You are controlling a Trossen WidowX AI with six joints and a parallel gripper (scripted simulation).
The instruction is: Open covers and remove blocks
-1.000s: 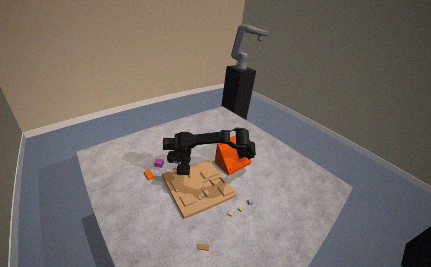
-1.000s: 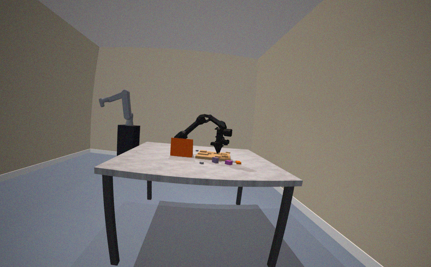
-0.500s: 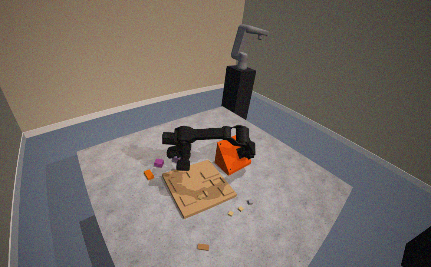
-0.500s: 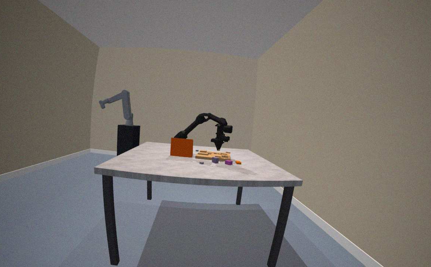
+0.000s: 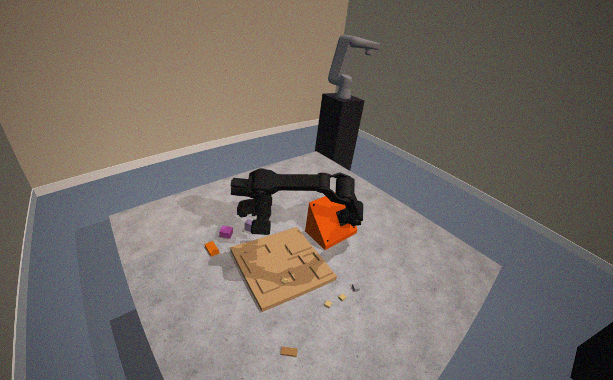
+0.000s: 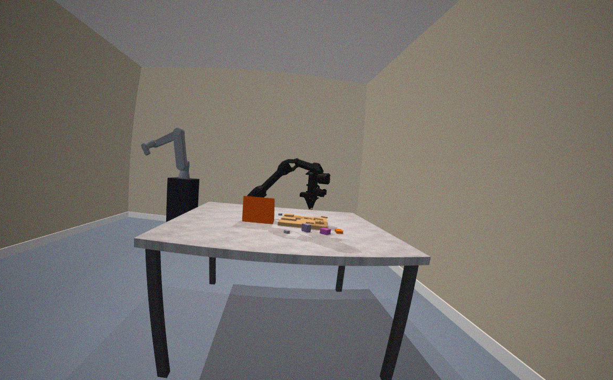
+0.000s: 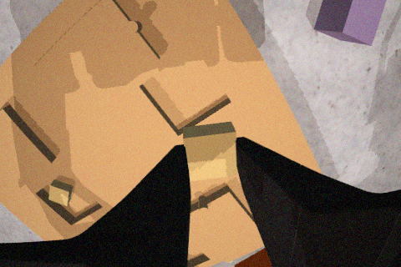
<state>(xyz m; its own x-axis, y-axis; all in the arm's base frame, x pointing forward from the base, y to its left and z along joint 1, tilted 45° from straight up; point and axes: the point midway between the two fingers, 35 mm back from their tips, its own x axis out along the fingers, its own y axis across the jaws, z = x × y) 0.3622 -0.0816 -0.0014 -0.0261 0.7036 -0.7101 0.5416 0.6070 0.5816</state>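
The tan puzzle board lies 120 mm to the left of my gripper tip, 90 mm below it and 30 mm behind it. From my gripper tip the other things lie so: magenta block (160 mm to the right, 100 mm below, 80 mm ahead); purple block (140 mm to the right, 90 mm below, 20 mm behind); orange block (170 mm ahead, 100 mm to the right, 100 mm below).
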